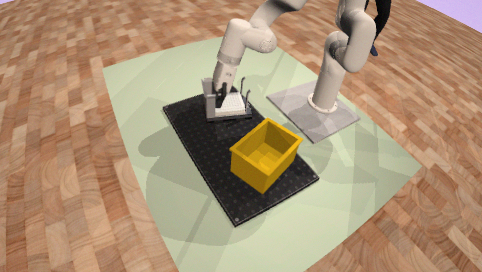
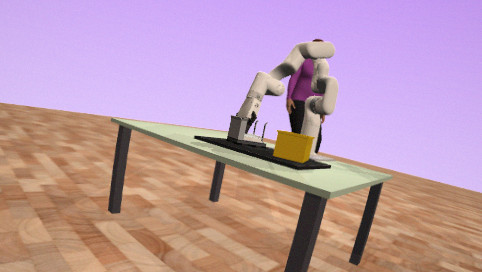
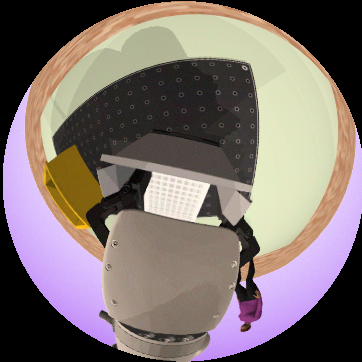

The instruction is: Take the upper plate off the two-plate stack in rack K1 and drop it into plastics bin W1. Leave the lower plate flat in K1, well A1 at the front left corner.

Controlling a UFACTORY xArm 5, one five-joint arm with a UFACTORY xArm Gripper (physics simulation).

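Where they show: arm's base, link origin: (image 1: 322, 103).
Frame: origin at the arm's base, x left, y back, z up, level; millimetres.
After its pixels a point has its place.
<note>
The white gridded plate stack (image 1: 232, 104) @(y -348, x -152, z 52 mm) (image 2: 254, 138) (image 3: 176, 197) @(y -350, x -182, z 51 mm) lies flat in the rack K1 (image 1: 210, 106) @(y -431, x -164, z 76 mm) (image 2: 236, 129) @(y -429, x -194, z 65 mm) (image 3: 185, 151) @(y -418, x -215, z 73 mm), which has a tall grey wall on one side and thin dark posts opposite. The line between upper and lower plate is too small to tell. My gripper (image 1: 221, 96) @(y -384, x -207, z 56 mm) (image 2: 251, 121) (image 3: 187, 174) @(y -384, x -207, z 56 mm) is open and empty, low at the rack beside the tall wall, with its black fingers at either side of the plates. The fingertips are partly hidden. The yellow bin W1 (image 1: 248, 169) @(y -492, x 93, z 67 mm) (image 2: 293, 147) @(y -490, x 104, z 52 mm) (image 3: 75, 185) @(y -419, x 20, z 60 mm) stands upright; no plate shows inside it.
The rack and bin stand on a black perforated board (image 1: 197, 142) @(y -517, x -115, z 3 mm) (image 2: 215, 140) @(y -486, x -253, z 1 mm) (image 3: 200, 105) @(y -457, x -242, z 3 mm) on the pale green table (image 1: 150, 200) @(y -742, x -24, z -10 mm). The arm's grey base plate (image 1: 300, 112) @(y -123, x -18, z 0 mm) lies beside the board. A person (image 1: 382, 20) (image 2: 302, 82) (image 3: 250, 307) stands behind the arm, beyond the table.
</note>
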